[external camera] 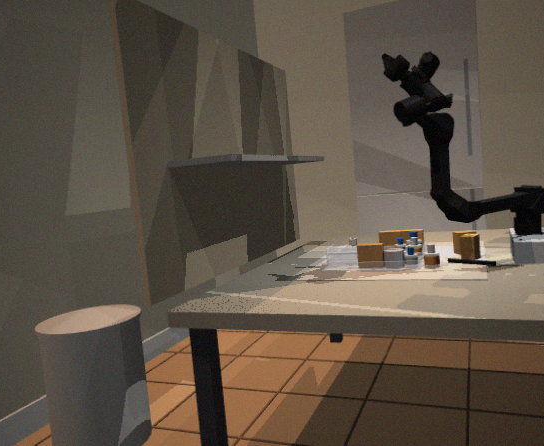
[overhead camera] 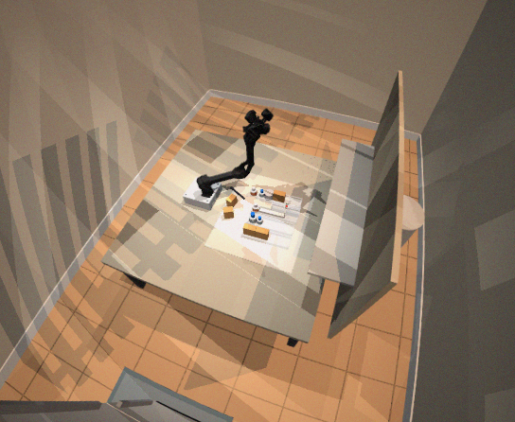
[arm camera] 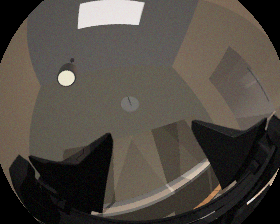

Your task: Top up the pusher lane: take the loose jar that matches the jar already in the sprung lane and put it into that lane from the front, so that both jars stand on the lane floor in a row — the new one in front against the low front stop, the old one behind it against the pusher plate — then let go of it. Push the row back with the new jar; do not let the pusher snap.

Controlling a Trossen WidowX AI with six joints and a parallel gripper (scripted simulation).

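Now: gripper tip 18 cm past the black rod, 6 cm to the left of it and 59 cm above it. Round my gripper tip: grey cylinder (3 cm ahead, 3 cm to the right, 57 cm below); lane (13 cm ahead, 13 cm to the right, 58 cm below).
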